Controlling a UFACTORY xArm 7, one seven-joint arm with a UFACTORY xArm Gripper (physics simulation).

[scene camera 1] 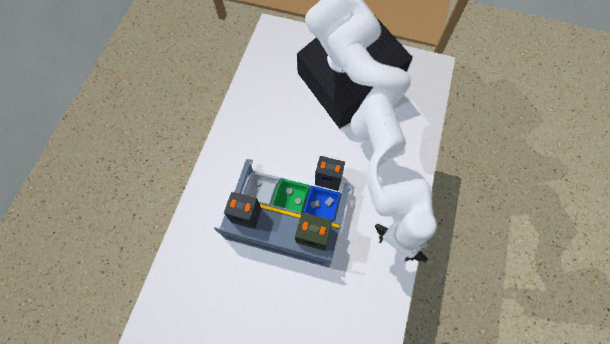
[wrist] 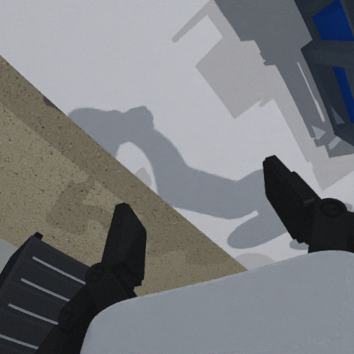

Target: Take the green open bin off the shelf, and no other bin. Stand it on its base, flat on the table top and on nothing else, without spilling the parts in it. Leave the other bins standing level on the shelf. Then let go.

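Places are measured from the arm's base along level axes (x ahead, y left, z up), in millimetres.
Pixels of known places: gripper, between the fingertips: (scene camera 1: pixel 394 248).
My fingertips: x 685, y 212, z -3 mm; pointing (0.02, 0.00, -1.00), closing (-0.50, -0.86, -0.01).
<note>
Ahead of a thing's pixels: the offset from my fingertips to its middle. "spot": to the spot under its first point. Level surfaces: height alone.
The green open bin {dx -138, dy -348, dz -129 mm} (scene camera 1: pixel 283 198) stands on the grey-blue shelf {spot: dx -23, dy -358, dz -71 mm} (scene camera 1: pixel 280 231) (wrist: pixel 327 56), with small grey parts in it. It is between the pale grey bin {dx -155, dy -459, dz -129 mm} (scene camera 1: pixel 264 192) and the blue bin {dx -123, dy -237, dz -129 mm} (scene camera 1: pixel 320 194) (wrist: pixel 335 24), both also holding parts. The green bin does not show in the wrist view. A yellow bar {dx -88, dy -355, dz -66 mm} (scene camera 1: pixel 280 210) runs along the bins' front. My gripper (scene camera 1: pixel 396 249) (wrist: pixel 198 197) is open and empty, above the right part of the table, well to the right of the shelf. How high it hangs is hard to tell.
A dark box {dx -62, dy -478, dz -10 mm} (scene camera 1: pixel 242 211) and an olive box {dx -25, dy -250, dz -23 mm} (scene camera 1: pixel 313 233) sit over the shelf's front part. Another dark box {dx -259, dy -219, dz -107 mm} (scene camera 1: pixel 329 173) stands behind the blue bin. The white table's {dz -173 mm} (scene camera 1: pixel 225 300) (wrist: pixel 100 50) right edge runs close by my gripper. A black block (scene camera 1: pixel 332 92) is at the arm's base.
</note>
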